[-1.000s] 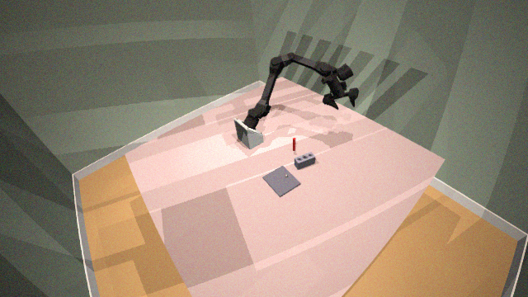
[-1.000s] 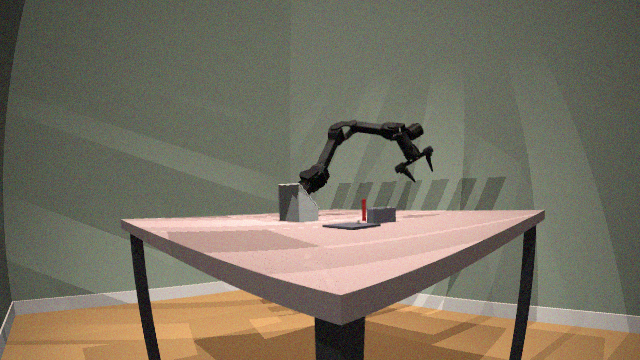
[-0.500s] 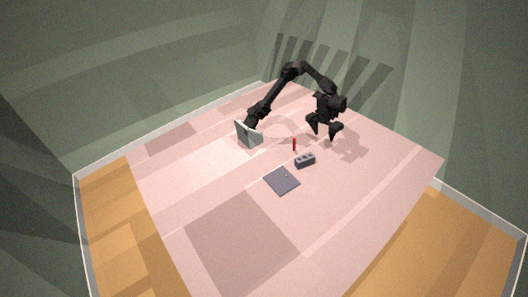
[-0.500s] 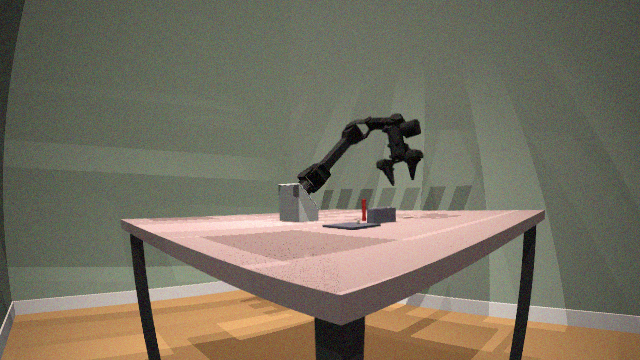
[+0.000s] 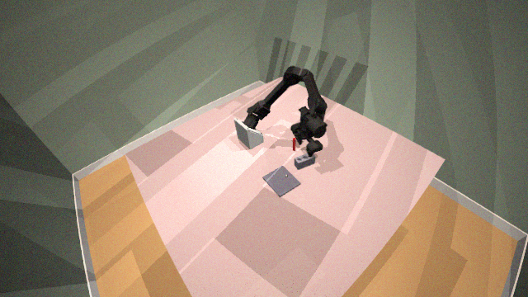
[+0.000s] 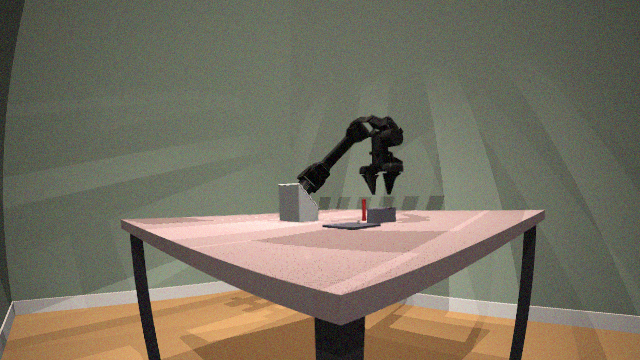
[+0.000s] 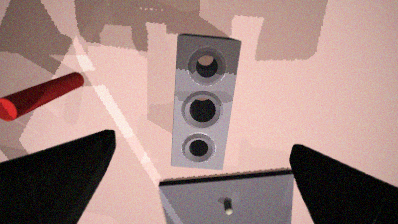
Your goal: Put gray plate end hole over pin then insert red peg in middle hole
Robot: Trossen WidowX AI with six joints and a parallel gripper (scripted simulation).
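Now: the gray plate 6 cm below my gripper tip. Round my gripper tip: dark base: 14 cm to the right, 9 cm below, 1 cm behind; red peg: 11 cm behind, 6 cm below, 4 cm to the left.
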